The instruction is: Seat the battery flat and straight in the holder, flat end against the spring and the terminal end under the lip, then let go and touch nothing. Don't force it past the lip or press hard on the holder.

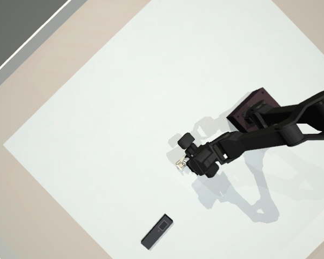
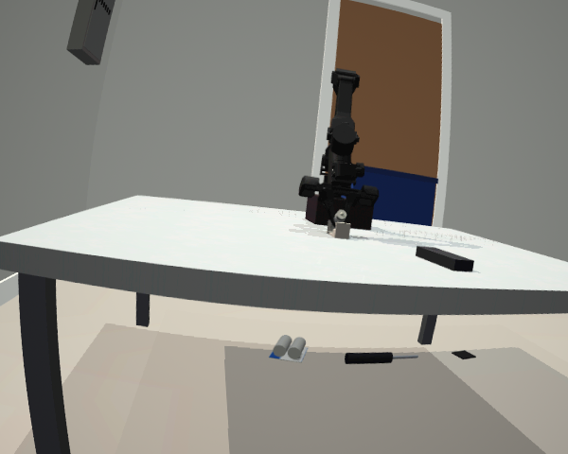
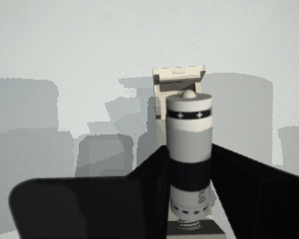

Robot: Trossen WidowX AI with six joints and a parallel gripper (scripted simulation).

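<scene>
The battery lies 10 mm above my gripper tip. From my gripper tip the other things lie so: screwdriver (310 mm ahead, 220 mm below, 70 mm to the left); then black flat box (310 mm ahead, 150 mm to the left, 10 mm below).
</scene>
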